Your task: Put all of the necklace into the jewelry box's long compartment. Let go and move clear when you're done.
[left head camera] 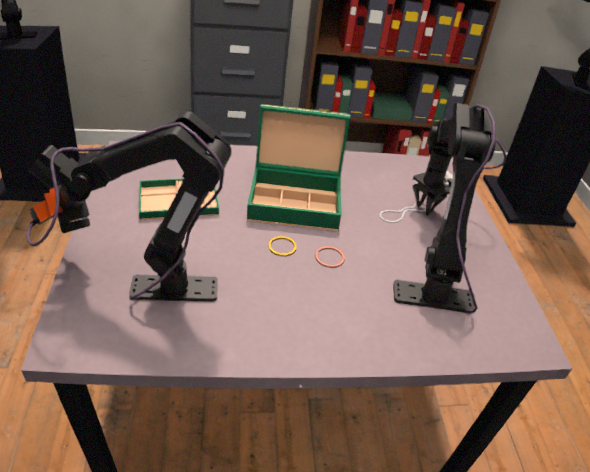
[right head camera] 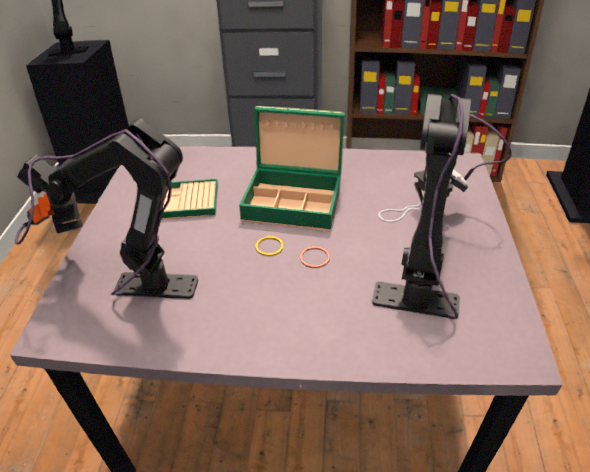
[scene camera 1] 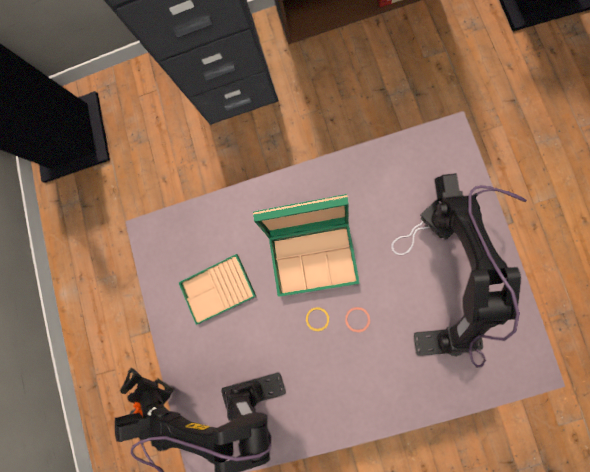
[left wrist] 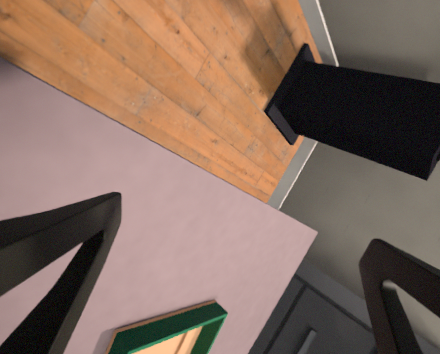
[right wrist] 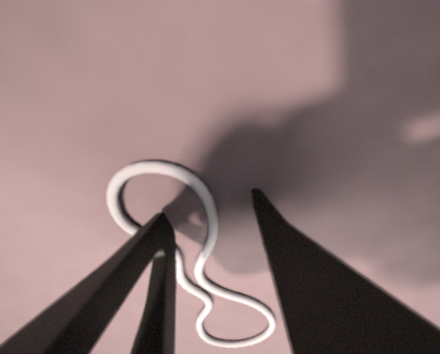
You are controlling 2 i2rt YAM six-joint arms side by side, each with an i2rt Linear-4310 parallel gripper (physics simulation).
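Frame: origin at the left arm's base, x right, y ahead, z up, level; centimetres.
Seen in the pictures: left gripper, fingertip midpoint: (scene camera 1: 143,374) (left wrist: 245,229); right gripper, fingertip midpoint: (left head camera: 423,210) (scene camera 1: 432,224) (right wrist: 211,211); left arm's base at its link origin: (left head camera: 174,289) (right head camera: 156,286) (scene camera 1: 253,390); right arm's base at its link origin: (left head camera: 433,297) (right head camera: 415,301) (scene camera 1: 447,340).
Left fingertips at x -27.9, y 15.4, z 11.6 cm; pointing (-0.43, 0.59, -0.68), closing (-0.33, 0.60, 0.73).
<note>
Pixels of each thing's top centre, then the offset from my left fingertips to it.
- white necklace at its top centre: (right wrist: 206,291) (right head camera: 406,209) (left head camera: 404,210) (scene camera 1: 414,232) dy +17.4, dx +91.0, dz -11.1 cm
- green divided tray at its top centre: (left head camera: 178,193) (right head camera: 179,195) (scene camera 1: 215,289) dy +18.7, dx +25.6, dz -9.0 cm
- yellow ring at its top centre: (left head camera: 282,245) (right head camera: 269,245) (scene camera 1: 317,319) dy +0.5, dx +54.0, dz -11.1 cm
- coral ring at its top centre: (right head camera: 314,256) (left head camera: 330,256) (scene camera 1: 357,319) dy -3.2, dx +65.9, dz -11.1 cm
The white necklace (left head camera: 411,207) (right head camera: 411,207) (scene camera 1: 401,253) (right wrist: 213,225) lies on the table right of the jewelry box, pinched narrow between two loops. My right gripper (left head camera: 425,209) (right wrist: 211,211) is low over it, pointing down and partly open; in the right wrist view, one fingertip overlaps the larger loop and the other is right of the strand. Nothing is gripped. The green jewelry box (left head camera: 295,216) (right head camera: 285,217) (scene camera 1: 320,289) stands with its lid up. Its long compartment (scene camera 1: 312,243) runs along the back, behind three small ones, and looks empty. My left gripper (scene camera 1: 145,377) (left wrist: 245,229) is open, off the table's left edge.
A green divided tray (left head camera: 150,215) (right head camera: 192,214) (scene camera 1: 227,309) (left wrist: 170,325) lies left of the box. A yellow ring (left head camera: 282,254) (right head camera: 269,254) (scene camera 1: 317,330) and a coral ring (left head camera: 330,266) (right head camera: 314,266) (scene camera 1: 357,331) lie in front of it. The raised lid stands at the box's back.
</note>
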